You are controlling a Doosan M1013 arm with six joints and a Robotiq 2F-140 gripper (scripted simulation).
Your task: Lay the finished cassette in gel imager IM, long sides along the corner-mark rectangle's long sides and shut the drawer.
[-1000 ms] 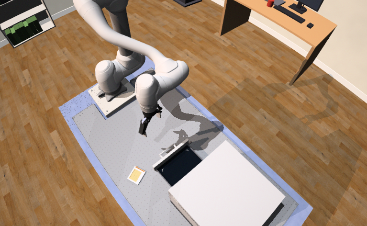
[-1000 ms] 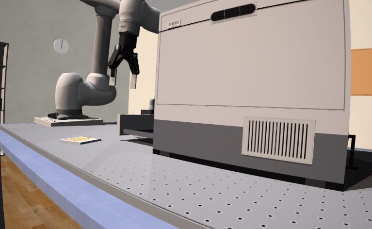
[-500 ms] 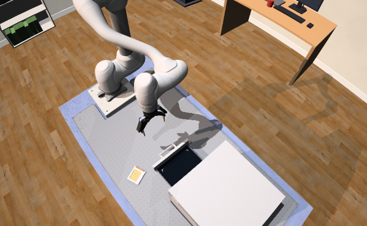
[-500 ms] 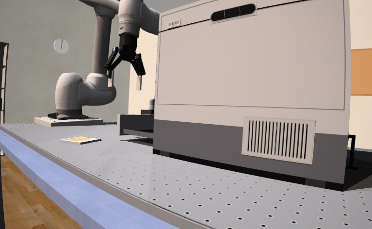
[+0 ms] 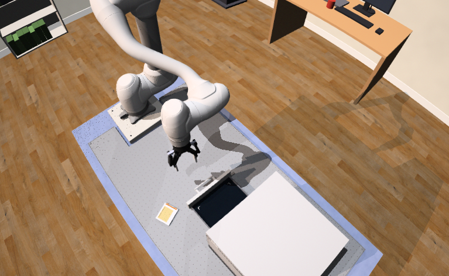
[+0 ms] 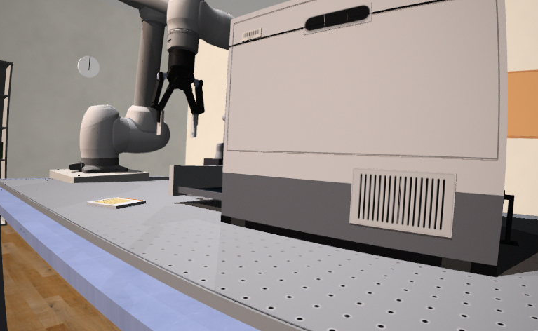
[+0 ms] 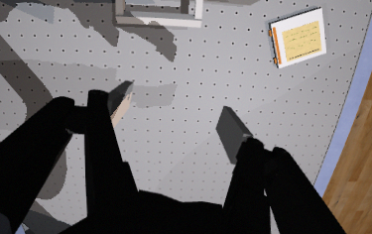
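Now: hand 9 cm short of the cassette FINISHED, 20 cm to the left of it and 18 cm above it.
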